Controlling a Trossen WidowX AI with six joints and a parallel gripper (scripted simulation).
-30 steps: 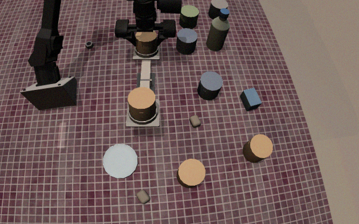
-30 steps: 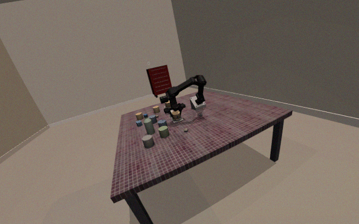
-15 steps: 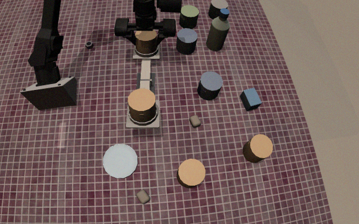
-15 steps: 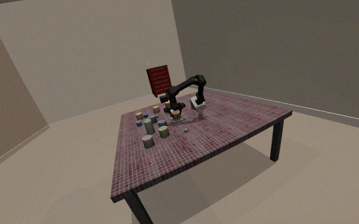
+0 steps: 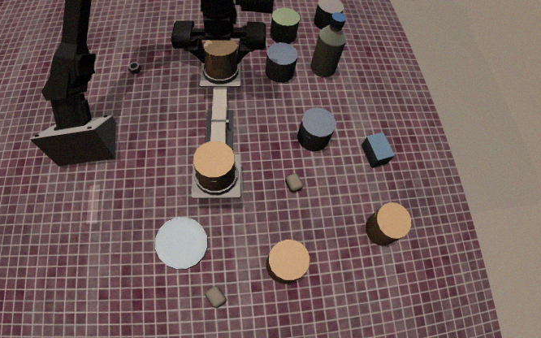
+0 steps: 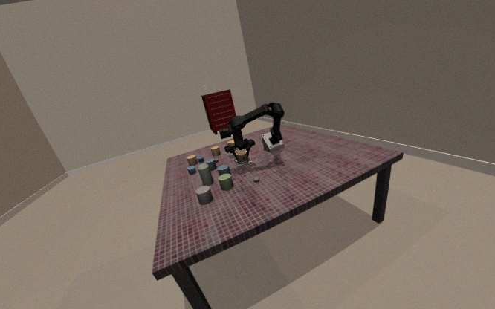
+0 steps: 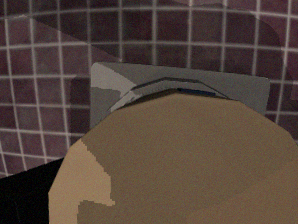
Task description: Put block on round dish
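My gripper tip is now 21 cm past the nut, 8 cm to the right of it and 6 cm above it. Also, from my gripper tip: green cylinder: 18 cm ahead, 15 cm to the left, 3 cm below; grey block: 1 cm below; bottle: 26 cm ahead, 4 cm above.
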